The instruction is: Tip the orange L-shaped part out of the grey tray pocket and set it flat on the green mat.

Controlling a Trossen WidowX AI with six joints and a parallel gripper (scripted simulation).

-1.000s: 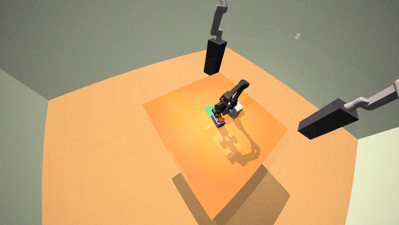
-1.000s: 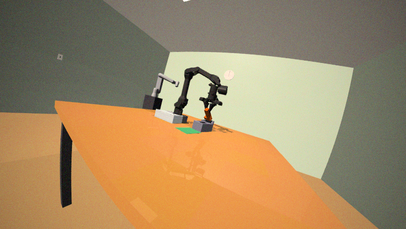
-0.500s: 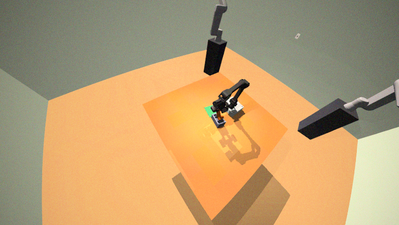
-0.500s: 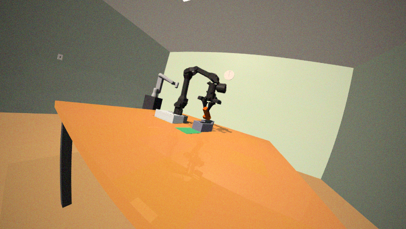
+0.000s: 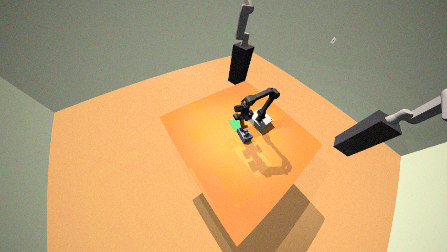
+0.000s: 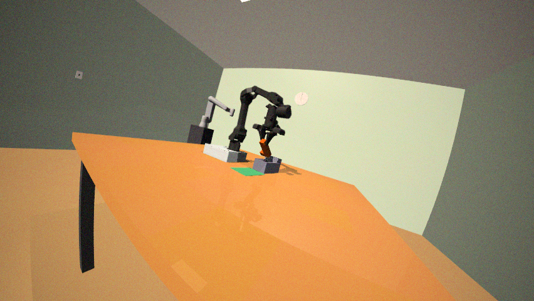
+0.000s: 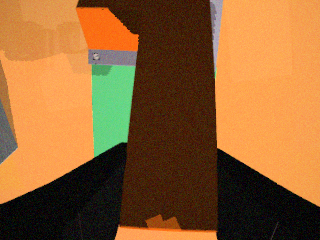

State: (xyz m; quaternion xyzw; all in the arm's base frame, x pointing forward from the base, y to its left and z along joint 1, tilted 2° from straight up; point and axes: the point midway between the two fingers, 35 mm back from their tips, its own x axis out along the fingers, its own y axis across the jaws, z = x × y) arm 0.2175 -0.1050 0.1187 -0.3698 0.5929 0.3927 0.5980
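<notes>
The green mat lies 170 mm below my gripper tip, 50 mm to the right of it and 40 mm behind it. Round my gripper tip: orange L-shaped part (40 mm to the left, 30 mm below).
</notes>
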